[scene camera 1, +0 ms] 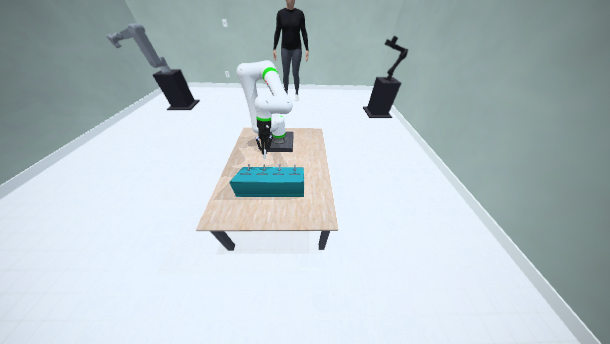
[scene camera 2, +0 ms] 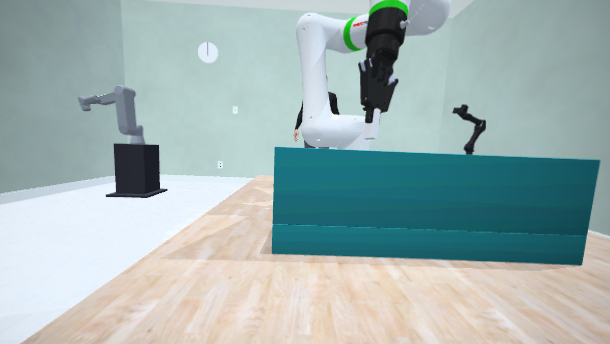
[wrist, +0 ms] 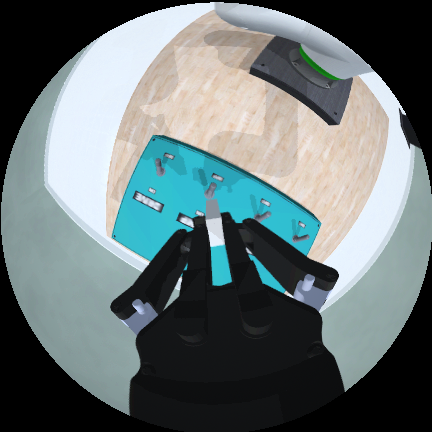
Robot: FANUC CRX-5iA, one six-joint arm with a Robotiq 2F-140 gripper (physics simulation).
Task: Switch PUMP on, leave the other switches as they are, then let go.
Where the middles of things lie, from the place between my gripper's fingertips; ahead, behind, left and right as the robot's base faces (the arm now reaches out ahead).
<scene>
Right now the teal switch box (scene camera 2: 333,202) is 120 mm below my hand, 90 mm ahead of it and 40 mm to the left of it.
</scene>
